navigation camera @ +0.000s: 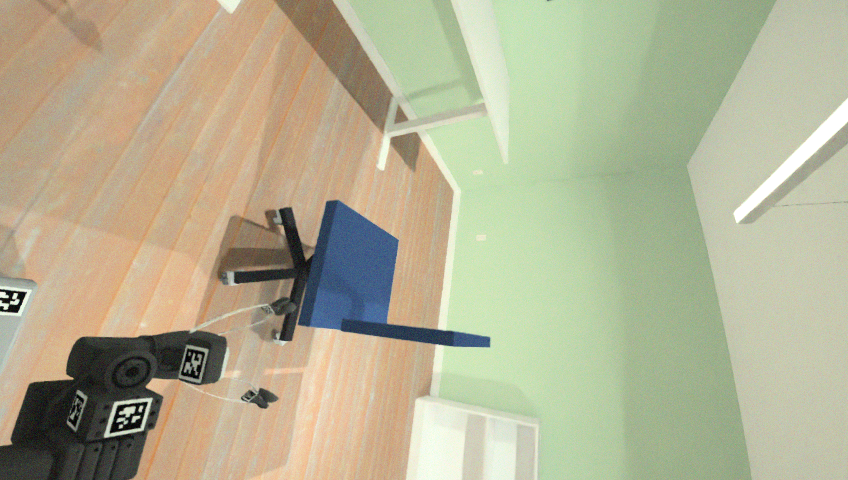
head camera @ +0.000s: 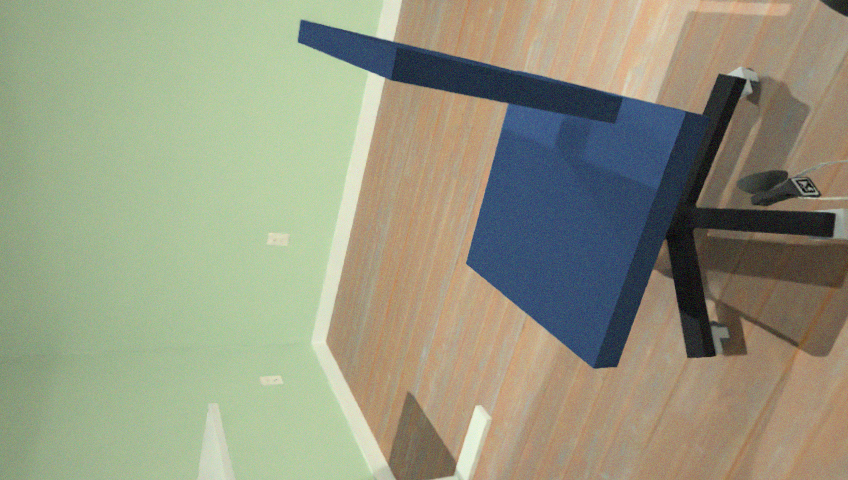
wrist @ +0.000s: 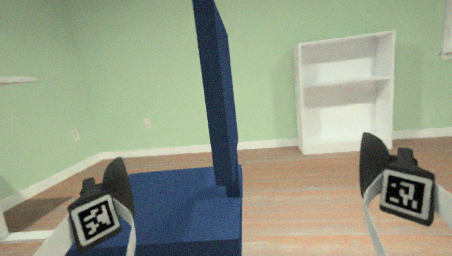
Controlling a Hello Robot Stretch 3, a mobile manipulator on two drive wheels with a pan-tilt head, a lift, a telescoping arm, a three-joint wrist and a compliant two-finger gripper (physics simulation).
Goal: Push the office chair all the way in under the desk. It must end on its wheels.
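Places are measured from the robot's base along level axes (x ahead, y left, z up), in centimetres.
Pixels of known places: gripper, fingertip midpoint: [navigation camera: 284, 350] [head camera: 775, 92] [wrist: 241, 166].
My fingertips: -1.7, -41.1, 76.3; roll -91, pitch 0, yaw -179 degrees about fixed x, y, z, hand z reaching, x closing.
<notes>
Behind a point stands the place of what it marks, as x, y, z.
The blue office chair [head camera: 565, 231] {28.3, -92.4, 47.0} [navigation camera: 357, 273] {24.1, -94.4, 47.0} [wrist: 185, 210] {16.6, -88.3, 47.0} stands upright on its wheels, apart from the desk. Its backrest is on the side away from the desk. The white desk [head camera: 215, 455] {119.3, -151.1, 95.0} [navigation camera: 487, 77] {128.2, -109.4, 95.0} [wrist: 17, 80] {114.9, -156.0, 93.2} partly shows, its near foot on the floor; space separates it from the seat. My gripper [navigation camera: 275, 352] {-1.7, -41.1, 76.3} [wrist: 241, 166] {-1.7, -41.1, 76.3} is open wide and holds nothing. It is at the chair's side, with the backrest seen edge-on beyond the gap between the fingers. In the head view, one finger [head camera: 773, 189] {6.4, -37.1, 77.5} shows near the chair's base. Finger contact with the chair cannot be told.
A white bookcase [navigation camera: 476, 411] {-59.5, -264.0, 56.7} [wrist: 345, 39] {-100.1, -261.0, 104.0} stands against the green wall, on the backrest side of the chair. The room's corner lies beyond the chair and the desk. Part of my grey base [navigation camera: 14, 327] {-5.7, -15.9, 16.0} shows at the navigation view's left edge.
</notes>
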